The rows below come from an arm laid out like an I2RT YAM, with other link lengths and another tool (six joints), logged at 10 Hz.
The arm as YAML. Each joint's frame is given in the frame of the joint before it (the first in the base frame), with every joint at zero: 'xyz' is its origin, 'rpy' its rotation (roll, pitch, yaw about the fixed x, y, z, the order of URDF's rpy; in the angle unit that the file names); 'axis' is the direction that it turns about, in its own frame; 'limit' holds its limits. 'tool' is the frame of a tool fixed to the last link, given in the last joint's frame.
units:
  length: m
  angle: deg
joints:
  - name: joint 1
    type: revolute
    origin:
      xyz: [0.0, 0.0, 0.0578]
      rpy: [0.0, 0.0, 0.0]
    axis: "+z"
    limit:
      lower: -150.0
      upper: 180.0
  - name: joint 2
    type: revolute
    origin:
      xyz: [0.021, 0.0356, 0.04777]
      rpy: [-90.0, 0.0, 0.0]
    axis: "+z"
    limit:
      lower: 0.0
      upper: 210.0
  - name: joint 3
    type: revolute
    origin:
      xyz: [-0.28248, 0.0, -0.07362]
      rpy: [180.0, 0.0, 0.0]
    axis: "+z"
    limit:
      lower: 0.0
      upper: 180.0
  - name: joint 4
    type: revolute
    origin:
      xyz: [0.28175, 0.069, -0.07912]
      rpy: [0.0, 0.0, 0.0]
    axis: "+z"
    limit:
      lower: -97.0
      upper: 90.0
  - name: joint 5
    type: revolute
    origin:
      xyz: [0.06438, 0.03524, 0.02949]
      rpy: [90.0, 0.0, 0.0]
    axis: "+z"
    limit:
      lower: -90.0
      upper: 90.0
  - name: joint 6
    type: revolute
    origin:
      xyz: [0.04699, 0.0, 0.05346]
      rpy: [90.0, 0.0, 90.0]
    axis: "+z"
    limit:
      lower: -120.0
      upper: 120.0
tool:
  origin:
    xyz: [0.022, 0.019, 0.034]
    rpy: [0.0, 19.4, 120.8]
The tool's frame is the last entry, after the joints.
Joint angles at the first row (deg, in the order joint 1, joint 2, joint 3, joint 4, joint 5, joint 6):
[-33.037 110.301 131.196 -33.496 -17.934 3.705]
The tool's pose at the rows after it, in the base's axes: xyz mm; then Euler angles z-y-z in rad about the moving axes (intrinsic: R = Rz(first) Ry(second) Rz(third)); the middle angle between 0 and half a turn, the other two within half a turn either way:
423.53 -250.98 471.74 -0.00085 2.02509 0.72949
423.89 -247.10 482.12 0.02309 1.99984 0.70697
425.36 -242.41 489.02 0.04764 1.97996 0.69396
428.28 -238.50 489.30 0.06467 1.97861 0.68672
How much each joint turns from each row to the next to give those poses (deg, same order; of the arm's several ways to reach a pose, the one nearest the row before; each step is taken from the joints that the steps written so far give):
[0.219 0.020 0.937 -0.021 -1.420 -0.831]
[0.132 0.307 1.947 0.022 -1.726 -0.546]
[0.327 0.177 1.184 0.260 -1.378 -0.153]
[0.480 0.107 0.106 0.133 -0.613 -0.394]

